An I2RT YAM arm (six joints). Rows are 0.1 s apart.
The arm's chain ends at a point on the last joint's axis. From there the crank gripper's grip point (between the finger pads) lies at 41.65 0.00 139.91 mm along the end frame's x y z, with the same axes.
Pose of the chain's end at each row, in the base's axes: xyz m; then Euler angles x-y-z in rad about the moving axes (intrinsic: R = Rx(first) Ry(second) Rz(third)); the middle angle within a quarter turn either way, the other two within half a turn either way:
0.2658 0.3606 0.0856 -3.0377 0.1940 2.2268
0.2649 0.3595 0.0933 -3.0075 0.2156 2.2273
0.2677 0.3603 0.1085 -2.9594 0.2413 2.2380
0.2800 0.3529 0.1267 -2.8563 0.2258 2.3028
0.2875 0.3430 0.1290 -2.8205 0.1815 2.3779
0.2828 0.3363 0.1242 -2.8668 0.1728 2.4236
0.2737 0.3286 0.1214 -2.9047 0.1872 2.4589
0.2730 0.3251 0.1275 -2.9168 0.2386 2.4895
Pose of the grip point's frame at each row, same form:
0.2678 0.3425 -0.0592 -3.0377 0.1940 2.2268
0.2700 0.3458 -0.0519 -3.0075 0.2156 2.2273
0.2761 0.3539 -0.0371 -2.9594 0.2413 2.2380
0.2842 0.3633 -0.0188 -2.8563 0.2258 2.3028
0.2832 0.3608 -0.0158 -2.8205 0.1815 2.3779
0.2760 0.3488 -0.0211 -2.8668 0.1728 2.4236
0.2680 0.3367 -0.0242 -2.9047 0.1872 2.4589
0.2739 0.3325 -0.0183 -2.9168 0.2386 2.4895

